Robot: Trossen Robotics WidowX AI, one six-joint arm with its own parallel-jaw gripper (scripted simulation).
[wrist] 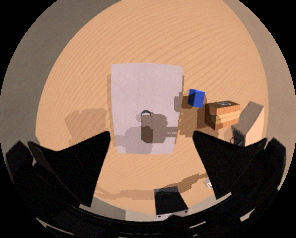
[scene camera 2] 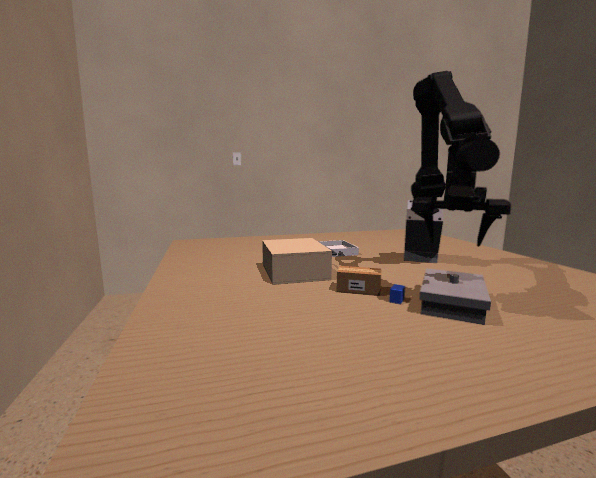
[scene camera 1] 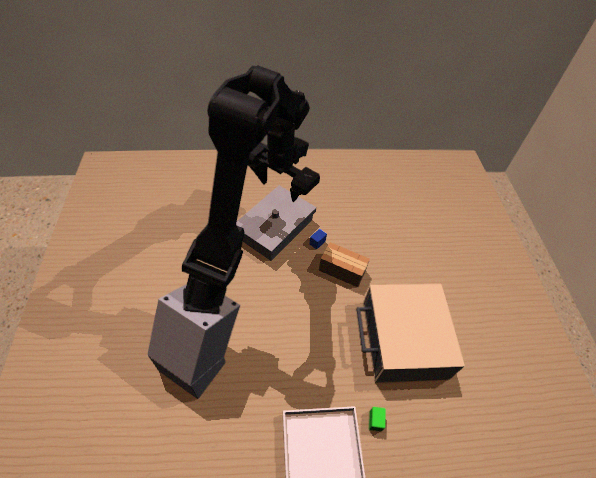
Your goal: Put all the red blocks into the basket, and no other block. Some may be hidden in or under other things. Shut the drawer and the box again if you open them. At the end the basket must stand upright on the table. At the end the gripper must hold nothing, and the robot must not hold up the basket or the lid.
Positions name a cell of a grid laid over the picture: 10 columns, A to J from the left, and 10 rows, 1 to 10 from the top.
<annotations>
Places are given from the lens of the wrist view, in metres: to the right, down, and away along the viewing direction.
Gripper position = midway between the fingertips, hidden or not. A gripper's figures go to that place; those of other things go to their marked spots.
my gripper (wrist: F6): 0.01, 0.02, 0.10
box lid (wrist: E5): 0.00, -0.04, 0.17
</annotations>
